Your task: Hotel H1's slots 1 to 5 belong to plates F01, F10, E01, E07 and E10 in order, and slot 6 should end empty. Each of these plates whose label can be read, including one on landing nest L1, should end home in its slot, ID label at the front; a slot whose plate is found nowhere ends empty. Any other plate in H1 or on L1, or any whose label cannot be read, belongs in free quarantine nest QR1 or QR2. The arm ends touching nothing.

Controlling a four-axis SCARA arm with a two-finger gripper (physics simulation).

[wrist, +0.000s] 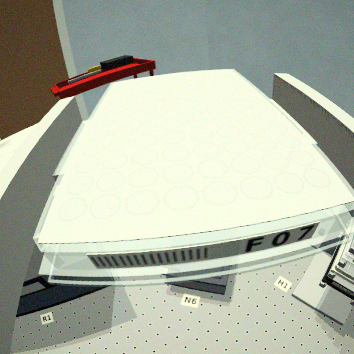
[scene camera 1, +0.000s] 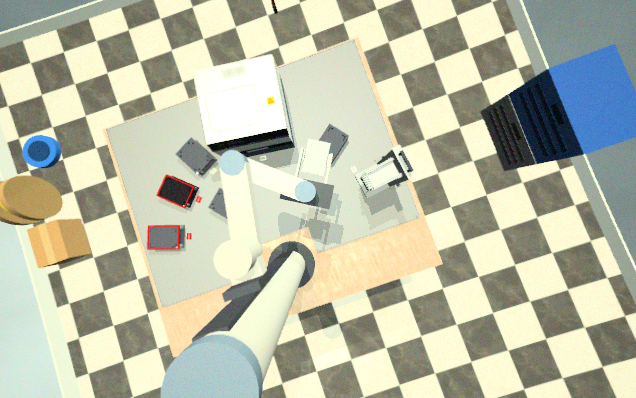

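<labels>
I see my gripper and a pale plate in the wrist view, and scene camera 1 shows my gripper and the pale plate as well. On my gripper, (wrist: 39, 158) and (scene camera 1: 300, 160) are the same spot. The pale plate has (wrist: 186, 176) and (scene camera 1: 312, 167) as the same spot.
</labels>
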